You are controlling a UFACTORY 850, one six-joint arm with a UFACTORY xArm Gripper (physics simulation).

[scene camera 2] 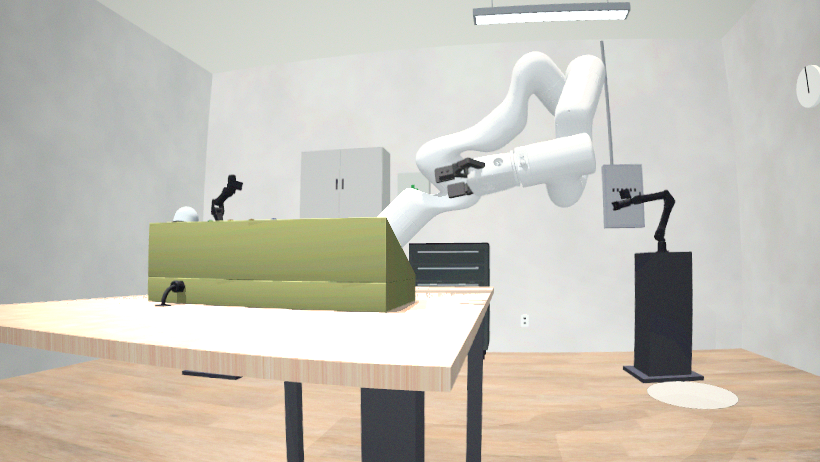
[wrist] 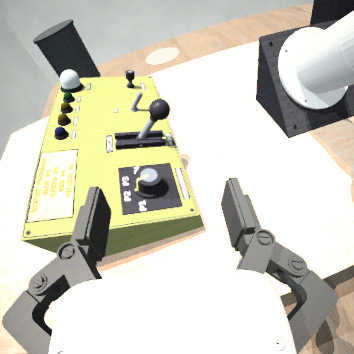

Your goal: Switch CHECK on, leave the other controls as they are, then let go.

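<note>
The yellow-green control box (scene camera 2: 269, 249) (wrist: 97, 167) stands on the table. In the wrist view its face carries a black-ball lever (wrist: 159, 109) in a slotted track, a grey rotary knob (wrist: 150, 181) on a dark plate marked with P positions, a small metal toggle lever (wrist: 136, 102), and a small black knob (wrist: 130, 78) at the far end. The small label plates are too blurred to read, so I cannot tell which control is CHECK. My gripper (scene camera 2: 451, 181) (wrist: 164, 194) is wide open and empty, apart from the controls, beyond the near end of the box.
A white dome (scene camera 2: 185, 214) (wrist: 70, 80) and several small coloured lamps (wrist: 62, 119) line one side of the box face. The table (scene camera 2: 229, 338) (wrist: 220, 125) bears the box. The robot's dark base block (wrist: 272, 85) stands at upper right in the wrist view.
</note>
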